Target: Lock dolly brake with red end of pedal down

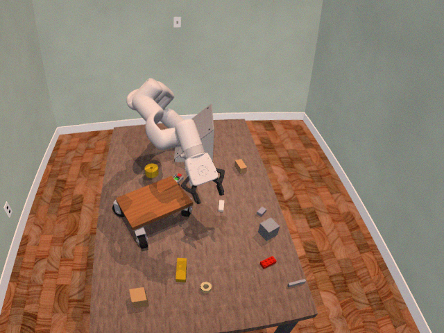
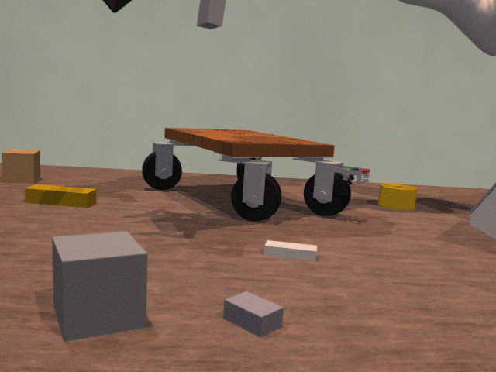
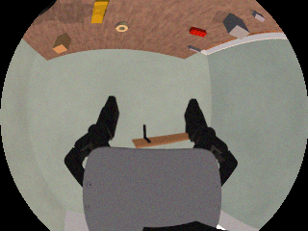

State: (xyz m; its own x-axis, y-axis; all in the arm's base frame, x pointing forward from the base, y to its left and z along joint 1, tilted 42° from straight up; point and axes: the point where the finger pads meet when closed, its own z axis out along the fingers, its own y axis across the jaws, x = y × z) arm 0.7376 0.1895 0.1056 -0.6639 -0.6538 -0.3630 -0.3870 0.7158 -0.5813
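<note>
My gripper is now 38 cm past the brake pedal, 24 cm above it and 12 cm to the left of it. From my hand the other things lie so: red brick: 31 cm below, 25 cm to the left, 11 cm ahead; yellow bar: 31 cm below, 12 cm to the right, 12 cm ahead; grey cube: 29 cm below, 28 cm to the left, 6 cm behind.
</note>
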